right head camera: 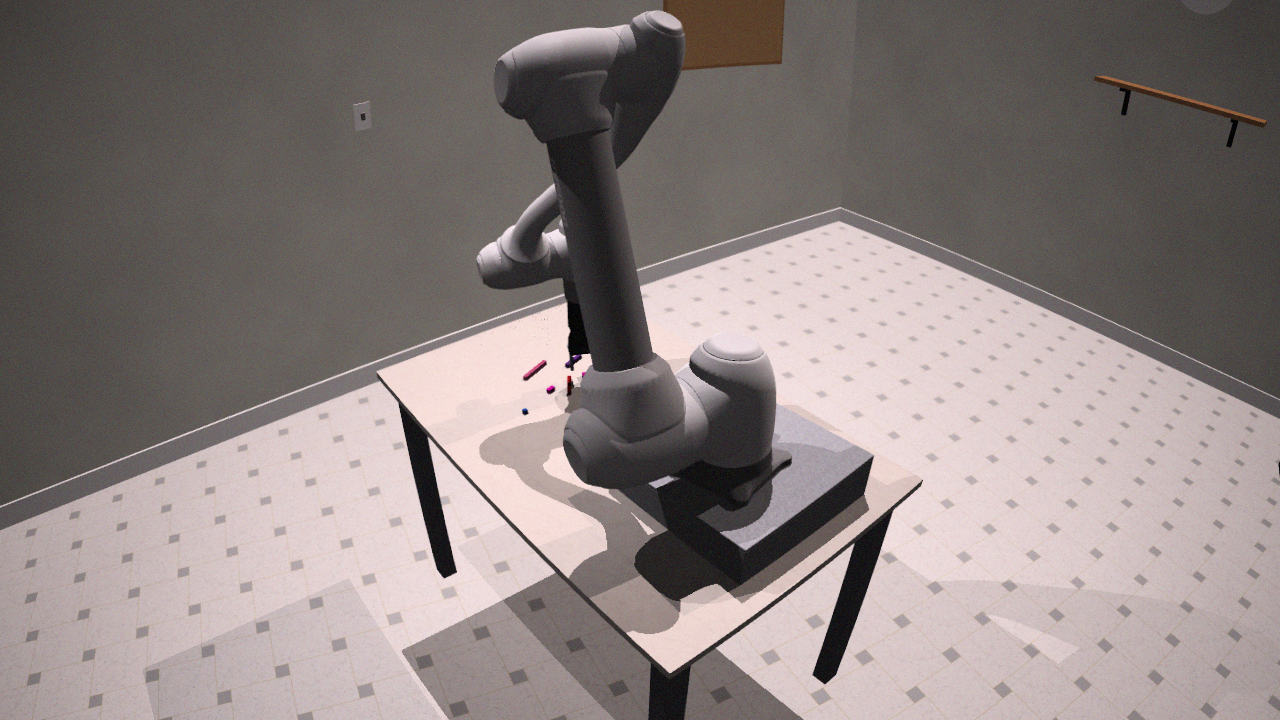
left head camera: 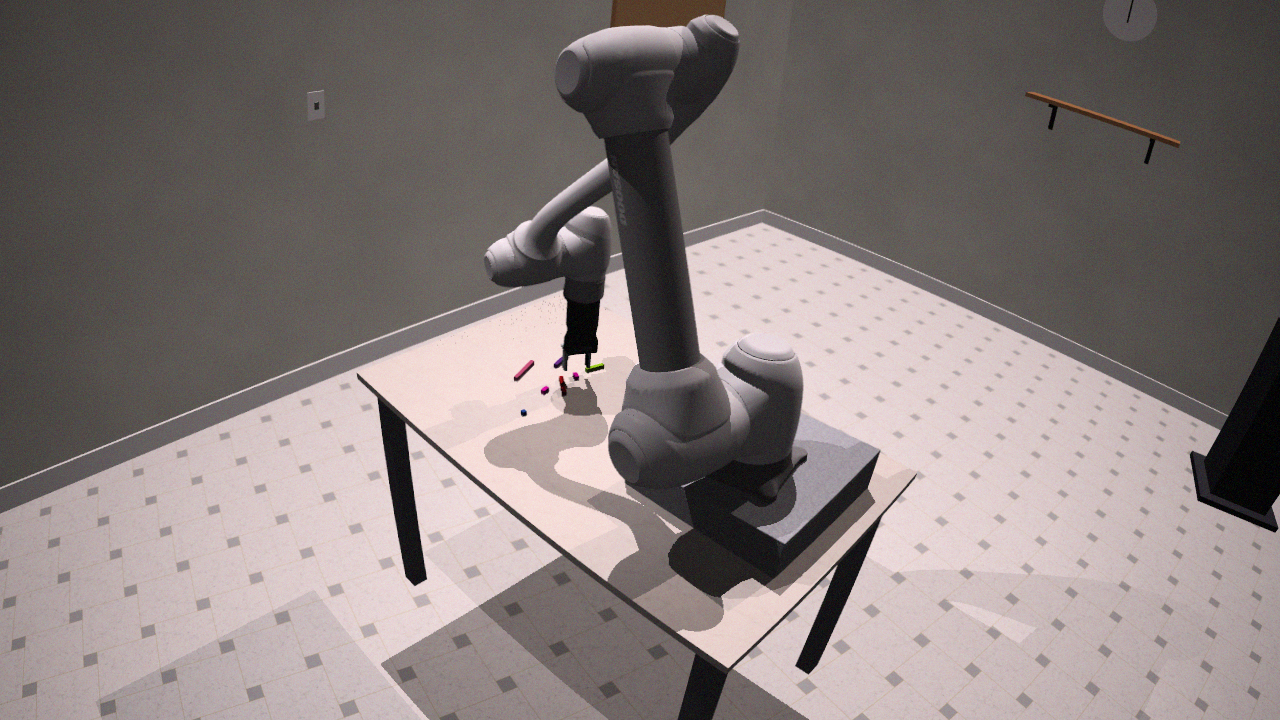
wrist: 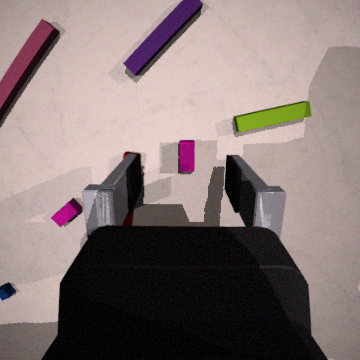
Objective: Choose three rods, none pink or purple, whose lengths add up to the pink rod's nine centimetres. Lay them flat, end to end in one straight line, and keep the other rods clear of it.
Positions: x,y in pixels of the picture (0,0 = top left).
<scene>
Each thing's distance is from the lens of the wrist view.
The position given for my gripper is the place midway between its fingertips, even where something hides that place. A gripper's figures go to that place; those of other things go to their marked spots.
my gripper (wrist: 182,171): 16 cm
lime green rod (wrist: 300,109): 20 cm
</scene>
